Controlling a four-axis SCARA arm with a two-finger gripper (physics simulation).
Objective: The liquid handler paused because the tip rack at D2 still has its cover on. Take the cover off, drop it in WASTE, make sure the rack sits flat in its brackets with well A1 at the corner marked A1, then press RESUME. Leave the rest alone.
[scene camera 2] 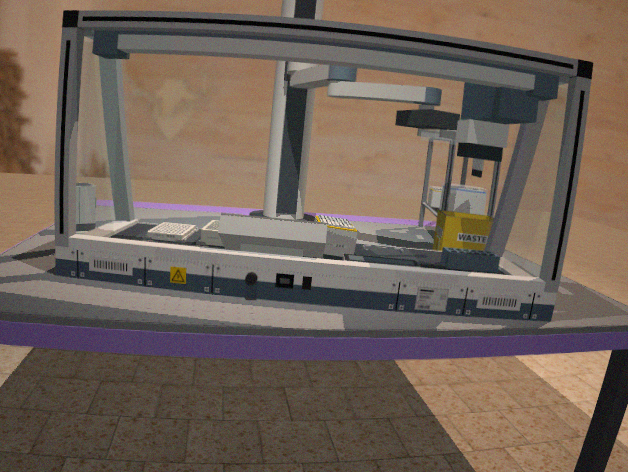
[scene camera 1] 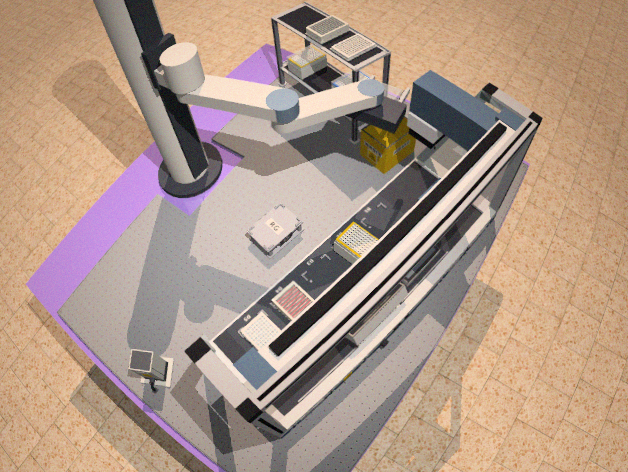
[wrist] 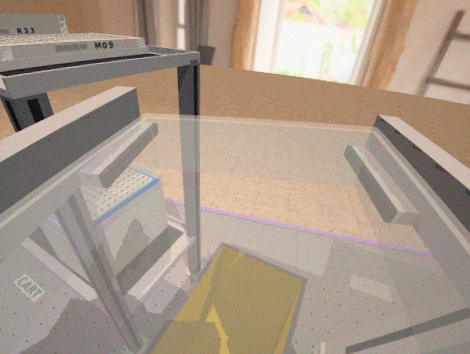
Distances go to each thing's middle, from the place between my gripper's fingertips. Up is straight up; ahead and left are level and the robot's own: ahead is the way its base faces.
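Labels:
There is the yellow WASTE bin [scene camera 1: 390,149], and my hand is 10 mm to the right of it and 10 mm short of it, while being 280 mm above it.

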